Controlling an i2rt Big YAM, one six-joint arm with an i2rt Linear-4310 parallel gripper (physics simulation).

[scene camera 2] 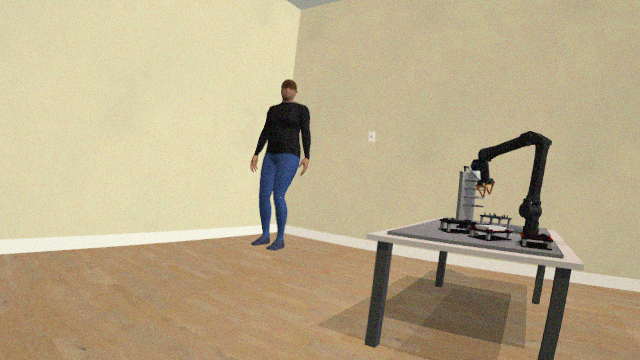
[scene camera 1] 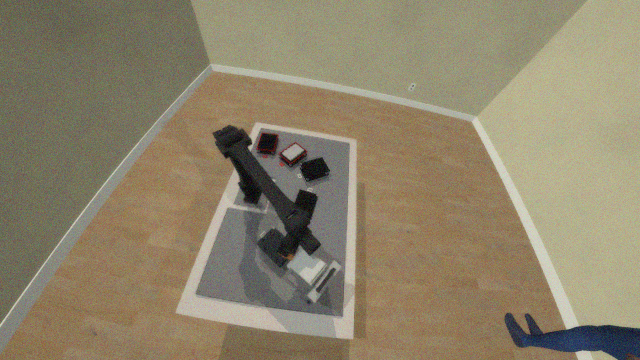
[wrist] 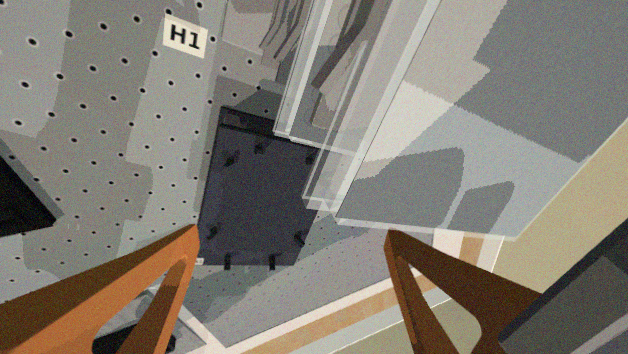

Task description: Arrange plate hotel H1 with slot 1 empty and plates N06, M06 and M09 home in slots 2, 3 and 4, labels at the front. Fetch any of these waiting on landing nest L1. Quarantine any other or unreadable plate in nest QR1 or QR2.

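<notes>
Hotel H1 is a pale tower with several thin shelves; its label shows in the wrist view. Whether its shelves hold plates cannot be told. My gripper is open and empty, raised beside the hotel's shelves. A dark nest with small pegs lies below the fingers. A white plate sits on a red-edged nest; its label is unreadable. Another red-edged nest shows no plate. A black nest stands near them; its label is unreadable.
The arm spans the table and hides part of the middle. Another dark block shows at the wrist view's left edge. A person stands on the floor away from the table.
</notes>
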